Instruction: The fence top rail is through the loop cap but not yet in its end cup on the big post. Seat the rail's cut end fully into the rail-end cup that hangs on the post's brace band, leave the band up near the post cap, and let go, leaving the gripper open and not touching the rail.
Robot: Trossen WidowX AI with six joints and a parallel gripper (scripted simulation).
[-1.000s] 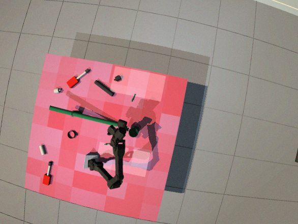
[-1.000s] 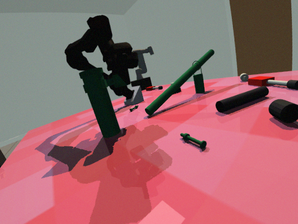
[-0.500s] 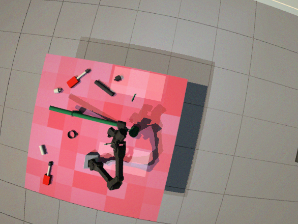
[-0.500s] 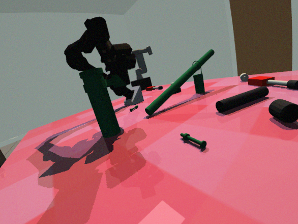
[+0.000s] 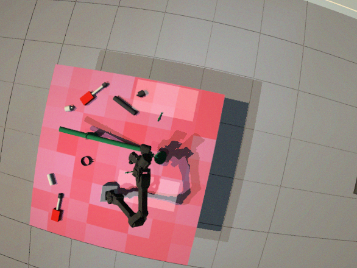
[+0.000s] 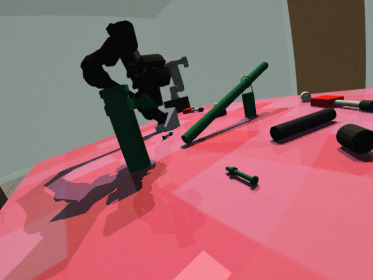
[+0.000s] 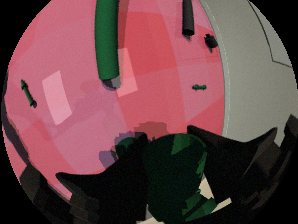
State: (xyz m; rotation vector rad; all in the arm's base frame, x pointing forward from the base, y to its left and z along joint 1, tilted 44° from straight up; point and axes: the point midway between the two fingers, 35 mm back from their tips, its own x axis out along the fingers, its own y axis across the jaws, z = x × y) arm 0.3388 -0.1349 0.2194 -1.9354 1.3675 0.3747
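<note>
My gripper tip is 2 cm past the rail-end cup, 2 cm to the left of it and 3 cm below it. Round my gripper tip: short green post (5 cm ahead, 41 cm to the left, 2 cm below); black tube (28 cm ahead, 21 cm to the left, 11 cm below); black cap (37 cm ahead, 11 cm to the left, 11 cm below).
</note>
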